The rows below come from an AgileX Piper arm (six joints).
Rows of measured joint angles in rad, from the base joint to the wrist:
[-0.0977 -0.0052 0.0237 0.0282 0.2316 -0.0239]
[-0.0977 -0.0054 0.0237 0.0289 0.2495 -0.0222]
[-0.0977 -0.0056 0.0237 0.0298 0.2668 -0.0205]
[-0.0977 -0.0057 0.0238 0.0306 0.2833 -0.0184]
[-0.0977 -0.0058 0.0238 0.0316 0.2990 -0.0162]
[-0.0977 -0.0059 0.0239 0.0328 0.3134 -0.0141]
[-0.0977 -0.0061 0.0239 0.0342 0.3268 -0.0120]
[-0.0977 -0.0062 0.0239 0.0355 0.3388 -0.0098]
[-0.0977 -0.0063 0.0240 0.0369 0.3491 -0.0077]
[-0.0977 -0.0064 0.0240 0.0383 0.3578 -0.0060]
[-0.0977 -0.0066 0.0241 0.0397 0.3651 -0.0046]
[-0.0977 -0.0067 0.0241 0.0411 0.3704 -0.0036]
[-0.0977 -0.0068 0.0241 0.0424 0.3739 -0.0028]
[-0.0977 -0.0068 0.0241 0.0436 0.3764 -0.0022]
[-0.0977 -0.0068 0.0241 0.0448 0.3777 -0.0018]
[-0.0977 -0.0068 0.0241 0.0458 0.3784 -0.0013]
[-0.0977 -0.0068 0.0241 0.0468 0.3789 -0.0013]
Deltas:
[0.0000 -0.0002 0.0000 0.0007 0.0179 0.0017]
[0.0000 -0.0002 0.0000 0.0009 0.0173 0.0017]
[0.0000 -0.0001 0.0001 0.0008 0.0165 0.0021]
[0.0000 -0.0001 0.0000 0.0010 0.0157 0.0022]
[0.0000 -0.0001 0.0001 0.0012 0.0144 0.0021]
[0.0000 -0.0002 0.0000 0.0014 0.0134 0.0021]
[0.0000 -0.0001 0.0000 0.0013 0.0120 0.0022]
[0.0000 -0.0001 0.0001 0.0014 0.0103 0.0021]
[0.0000 -0.0001 0.0000 0.0014 0.0087 0.0017]
[0.0000 -0.0002 0.0001 0.0014 0.0073 0.0014]
[0.0000 -0.0001 0.0000 0.0014 0.0053 0.0010]
[0.0000 -0.0001 0.0000 0.0013 0.0035 0.0008]
[0.0000 0.0000 0.0000 0.0012 0.0025 0.0006]
[0.0000 0.0000 0.0000 0.0012 0.0013 0.0004]
[0.0000 0.0000 0.0000 0.0010 0.0007 0.0005]
[0.0000 0.0000 0.0000 0.0010 0.0005 0.0000]

